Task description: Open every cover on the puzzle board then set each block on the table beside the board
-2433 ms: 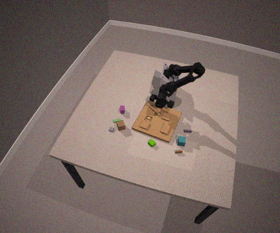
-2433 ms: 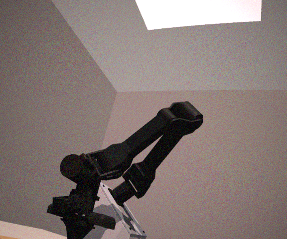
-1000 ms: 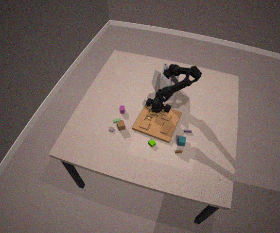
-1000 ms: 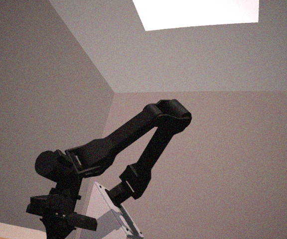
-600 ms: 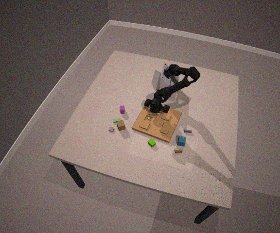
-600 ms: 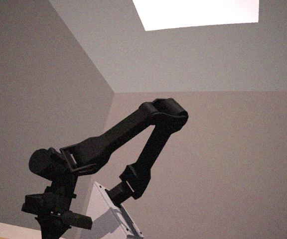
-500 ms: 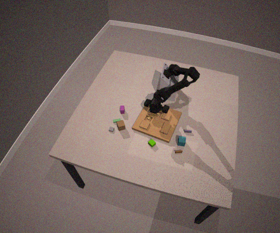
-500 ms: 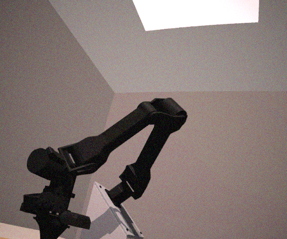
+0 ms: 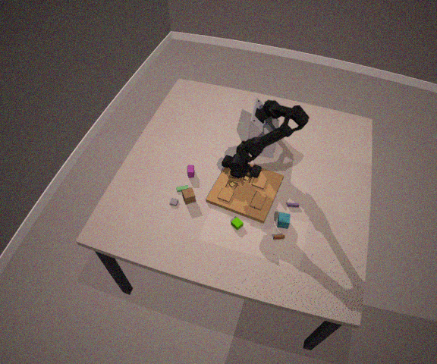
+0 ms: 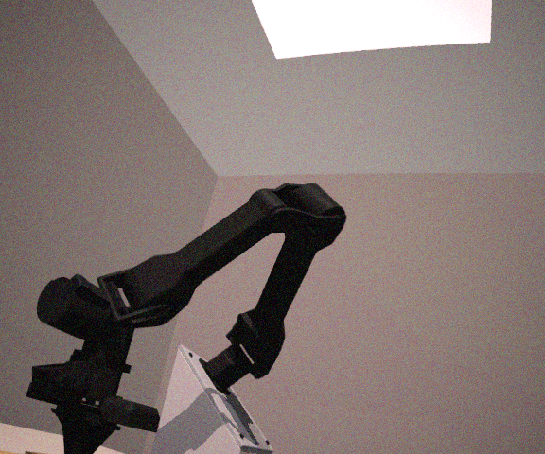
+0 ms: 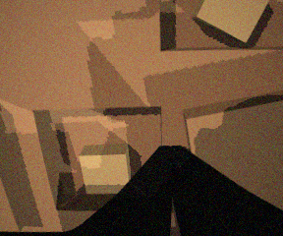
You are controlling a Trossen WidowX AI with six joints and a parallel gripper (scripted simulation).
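My gripper tip is 50 mm short of the tan puzzle board and 40 mm to the right of it. The rest, counted from my gripper tip: magenta block 250 mm to the right, 20 mm ahead; brown cube 220 mm to the right, 170 mm ahead; bright green cube 260 mm ahead, 30 mm to the left, 10 mm below.
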